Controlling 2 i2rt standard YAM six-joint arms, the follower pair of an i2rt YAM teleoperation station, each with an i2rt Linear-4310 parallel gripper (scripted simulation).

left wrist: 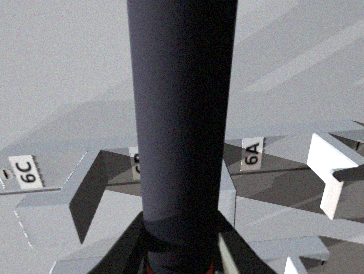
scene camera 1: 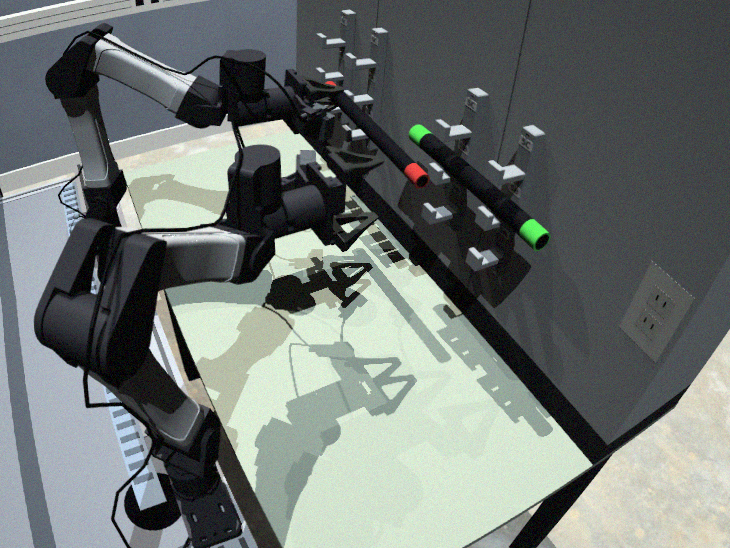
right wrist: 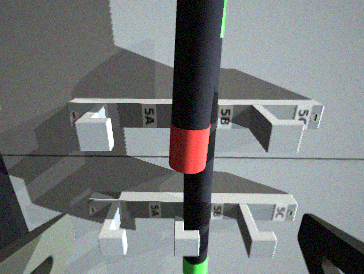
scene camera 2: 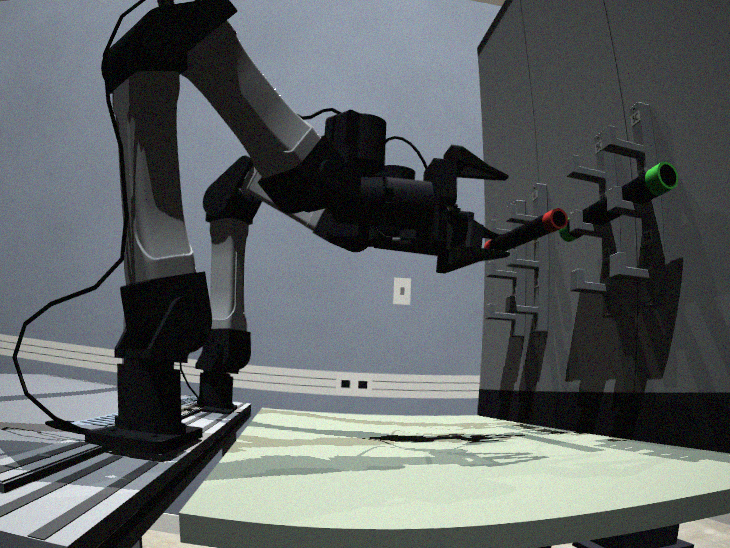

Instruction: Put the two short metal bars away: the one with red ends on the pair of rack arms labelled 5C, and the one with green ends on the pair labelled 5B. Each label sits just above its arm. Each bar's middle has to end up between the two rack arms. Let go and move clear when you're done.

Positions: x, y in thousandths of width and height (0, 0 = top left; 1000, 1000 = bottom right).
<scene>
In view: my left gripper (scene camera 2: 688, 450), my right gripper (scene camera 2: 697, 393), a red-ended bar (scene camera 1: 571, 320), a green-ended bar (scene camera 1: 712, 404) and a wall panel (right wrist: 161, 214).
The red-ended bar shows as well in the left wrist view (left wrist: 499, 239) and in scene camera 2 (scene camera 2: 762, 401). The green-ended bar shows as well in scene camera 2 (scene camera 2: 909, 324). My left gripper is seen too in the left wrist view (left wrist: 493, 812). The left wrist view misses the green-ended bar: it is out of frame.
</scene>
